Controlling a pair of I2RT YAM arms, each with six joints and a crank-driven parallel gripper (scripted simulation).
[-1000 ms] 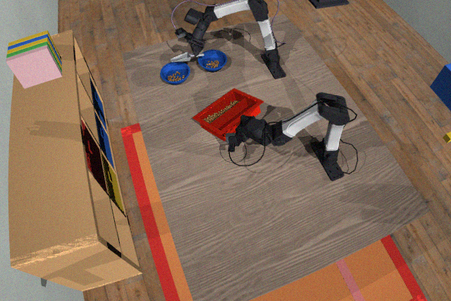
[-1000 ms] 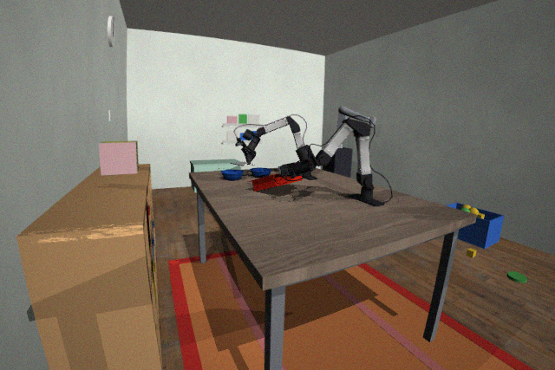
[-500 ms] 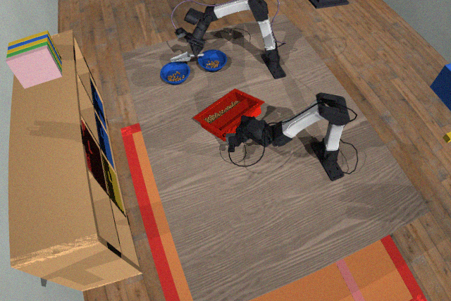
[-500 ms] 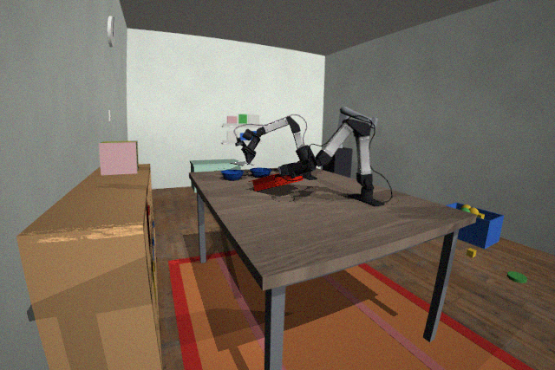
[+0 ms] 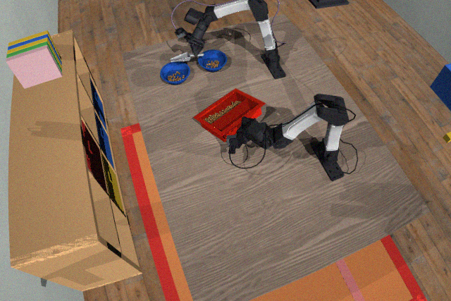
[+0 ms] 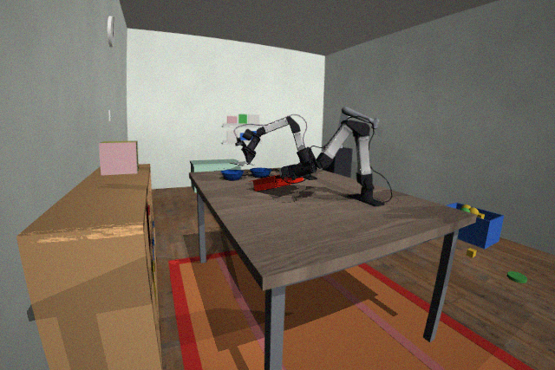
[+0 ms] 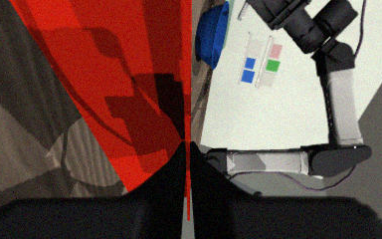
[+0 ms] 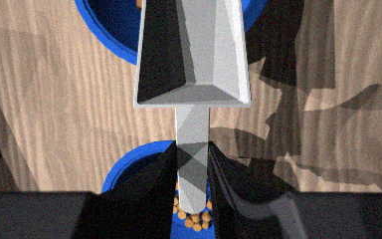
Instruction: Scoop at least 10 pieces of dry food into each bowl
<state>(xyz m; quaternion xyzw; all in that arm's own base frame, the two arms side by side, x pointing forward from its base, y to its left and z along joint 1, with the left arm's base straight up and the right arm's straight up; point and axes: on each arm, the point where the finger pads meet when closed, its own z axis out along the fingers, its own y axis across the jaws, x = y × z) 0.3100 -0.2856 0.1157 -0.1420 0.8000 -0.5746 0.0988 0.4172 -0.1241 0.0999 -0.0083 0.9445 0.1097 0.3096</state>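
Note:
My right gripper is now 5 cm short of the grey scoop. The rest, counted from my right hand: red box 41 cm to the left, 6 cm behind, 3 cm below.

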